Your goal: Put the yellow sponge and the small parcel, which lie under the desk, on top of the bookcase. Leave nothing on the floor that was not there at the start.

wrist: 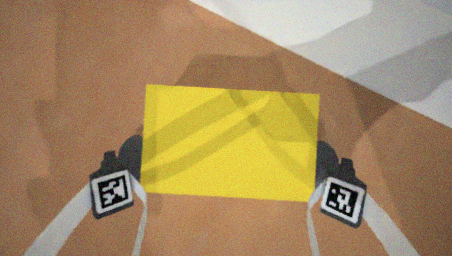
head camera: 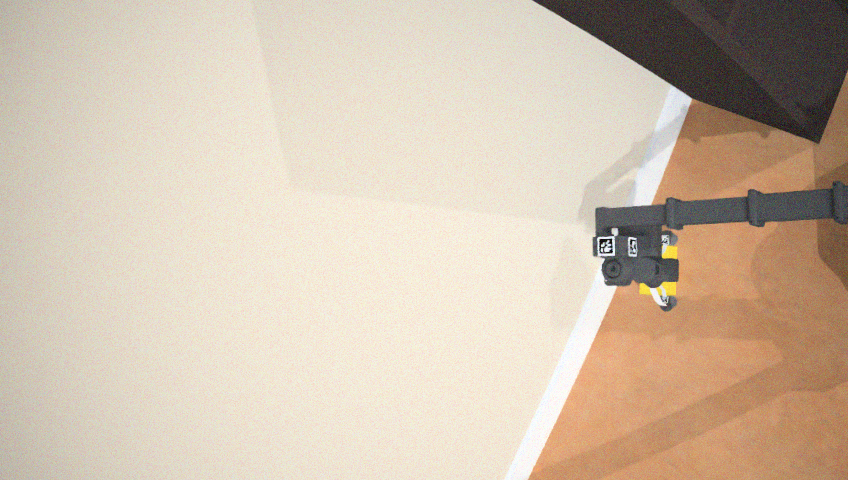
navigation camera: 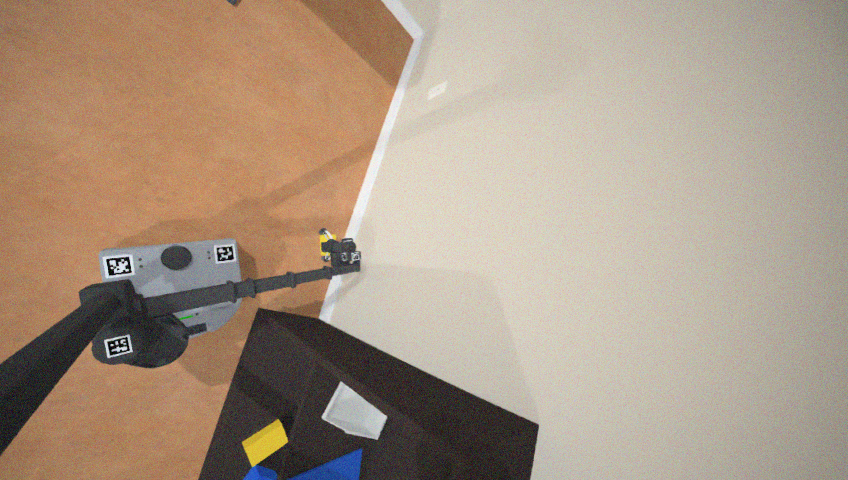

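Note:
The yellow sponge is a flat rectangular block over the brown floor beside the white baseboard. My gripper is shut on it, one fingertip pressed against each short side in the wrist view. In the head view the gripper's body covers the middle of the sponge. I cannot tell whether the sponge touches the floor. The dark bookcase stands against the wall, at the top right in the head view and at the bottom in the navigation view. The small parcel cannot be made out.
In the navigation view a white container, another yellow block and a blue item are at the bookcase. My base stands near its corner. The extended arm passes close to the bookcase. The wall is right beside the gripper.

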